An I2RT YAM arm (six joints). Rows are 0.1 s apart.
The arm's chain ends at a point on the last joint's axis. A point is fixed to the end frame.
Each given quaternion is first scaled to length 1.
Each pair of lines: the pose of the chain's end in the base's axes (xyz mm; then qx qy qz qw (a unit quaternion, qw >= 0)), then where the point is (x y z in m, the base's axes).
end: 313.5 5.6 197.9 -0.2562 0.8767 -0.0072 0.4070
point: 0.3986 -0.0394 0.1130
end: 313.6 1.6 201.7 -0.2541 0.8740 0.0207 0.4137
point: 0.3995 -0.0369 0.1145
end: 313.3 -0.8 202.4 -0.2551 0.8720 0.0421 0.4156
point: 0.3994 -0.0343 0.1134
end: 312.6 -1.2 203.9 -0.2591 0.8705 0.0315 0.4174
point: 0.3996 -0.0366 0.1165
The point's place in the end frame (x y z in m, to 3 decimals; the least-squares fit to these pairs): 0.035 -0.058 0.109
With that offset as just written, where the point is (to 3 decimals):
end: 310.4 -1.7 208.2 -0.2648 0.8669 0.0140 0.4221
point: 0.399 -0.040 0.124
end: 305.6 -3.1 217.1 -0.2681 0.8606 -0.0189 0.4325
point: 0.397 -0.048 0.139
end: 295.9 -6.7 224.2 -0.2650 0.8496 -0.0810 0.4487
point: 0.390 -0.063 0.157
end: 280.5 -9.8 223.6 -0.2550 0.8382 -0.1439 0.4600
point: 0.374 -0.078 0.168
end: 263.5 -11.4 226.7 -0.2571 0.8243 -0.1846 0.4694
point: 0.358 -0.086 0.181
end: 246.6 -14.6 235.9 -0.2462 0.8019 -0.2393 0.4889
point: 0.340 -0.097 0.204
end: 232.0 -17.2 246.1 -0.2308 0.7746 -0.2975 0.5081
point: 0.323 -0.107 0.230
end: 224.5 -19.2 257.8 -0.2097 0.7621 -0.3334 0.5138
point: 0.310 -0.114 0.250
